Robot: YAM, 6 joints.
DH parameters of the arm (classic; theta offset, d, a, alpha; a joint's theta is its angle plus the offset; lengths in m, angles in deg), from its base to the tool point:
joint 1: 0 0.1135 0.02 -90
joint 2: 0 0 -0.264 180
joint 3: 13.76 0 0.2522 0
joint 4: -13.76 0 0.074 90
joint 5: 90 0 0 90
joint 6: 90 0.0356 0 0
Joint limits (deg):
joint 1: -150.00..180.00
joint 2: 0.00..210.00
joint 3: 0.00..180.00
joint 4: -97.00..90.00
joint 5: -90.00..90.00
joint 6: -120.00..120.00
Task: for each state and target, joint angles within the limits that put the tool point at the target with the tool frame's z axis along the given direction. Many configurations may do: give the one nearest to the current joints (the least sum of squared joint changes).
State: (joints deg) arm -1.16 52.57 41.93 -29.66 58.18 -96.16
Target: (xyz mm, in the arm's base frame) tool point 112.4 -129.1 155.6 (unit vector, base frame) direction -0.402 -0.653 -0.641
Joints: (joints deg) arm -39.87 68.88 29.66 -41.04 49.40 -96.16
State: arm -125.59 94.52 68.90 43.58 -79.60 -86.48
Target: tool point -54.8 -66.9 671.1 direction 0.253 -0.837 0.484
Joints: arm -149.84 69.96 118.87 18.46 -58.35 -86.48
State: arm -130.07 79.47 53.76 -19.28 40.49 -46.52
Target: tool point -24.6 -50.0 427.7 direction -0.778 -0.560 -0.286
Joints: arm -84.14 38.13 76.61 -69.40 56.19 -46.52
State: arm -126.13 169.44 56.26 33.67 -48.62 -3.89
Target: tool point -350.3 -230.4 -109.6 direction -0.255 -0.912 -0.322
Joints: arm -149.88 165.34 73.53 66.41 -41.36 -3.89
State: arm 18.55 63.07 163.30 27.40 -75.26 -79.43
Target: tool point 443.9 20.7 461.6 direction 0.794 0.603 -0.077
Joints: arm -0.11 111.34 123.97 -18.17 -37.19 -79.43
